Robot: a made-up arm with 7 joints.
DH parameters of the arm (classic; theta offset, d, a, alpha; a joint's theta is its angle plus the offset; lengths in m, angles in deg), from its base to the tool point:
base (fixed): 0 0.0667 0 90
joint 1: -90 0.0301 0.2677 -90
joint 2: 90 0.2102 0.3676 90
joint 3: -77.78 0 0.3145 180
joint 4: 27.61 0 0.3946 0
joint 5: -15.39 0.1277 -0.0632 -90
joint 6: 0 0.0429 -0.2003 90
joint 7: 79.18 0 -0.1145 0
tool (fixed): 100.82 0.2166 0 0
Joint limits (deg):
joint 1: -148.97..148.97
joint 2: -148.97..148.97
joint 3: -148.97..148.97
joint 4: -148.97..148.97
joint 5: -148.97..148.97
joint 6: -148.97..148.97
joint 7: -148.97..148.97
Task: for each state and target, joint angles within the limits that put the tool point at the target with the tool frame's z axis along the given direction. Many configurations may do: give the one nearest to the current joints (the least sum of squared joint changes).
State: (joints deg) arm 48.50 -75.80 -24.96 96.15 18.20 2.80 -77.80
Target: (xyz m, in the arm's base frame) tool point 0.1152 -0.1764 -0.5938 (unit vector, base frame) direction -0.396 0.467 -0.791
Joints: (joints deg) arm 18.60 -118.27 -20.70 120.73 10.99 -45.06 -84.99
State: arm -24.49 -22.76 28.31 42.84 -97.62 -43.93 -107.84
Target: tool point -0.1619 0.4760 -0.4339 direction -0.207 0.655 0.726
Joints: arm 14.68 -51.31 74.92 34.53 -54.79 -10.40 -100.28
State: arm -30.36 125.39 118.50 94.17 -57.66 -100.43 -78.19
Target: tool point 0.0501 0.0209 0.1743 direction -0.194 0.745 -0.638
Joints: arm -33.24 120.36 108.43 116.16 -86.32 -108.63 -87.35
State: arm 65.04 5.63 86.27 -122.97 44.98 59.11 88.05
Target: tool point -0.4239 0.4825 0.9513 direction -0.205 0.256 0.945
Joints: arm 96.46 34.18 113.45 -74.61 23.54 93.63 99.80
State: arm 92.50 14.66 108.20 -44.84 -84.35 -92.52 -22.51
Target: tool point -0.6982 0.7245 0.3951 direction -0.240 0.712 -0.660
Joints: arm 129.57 49.81 127.77 -42.71 -78.41 -98.81 -40.19
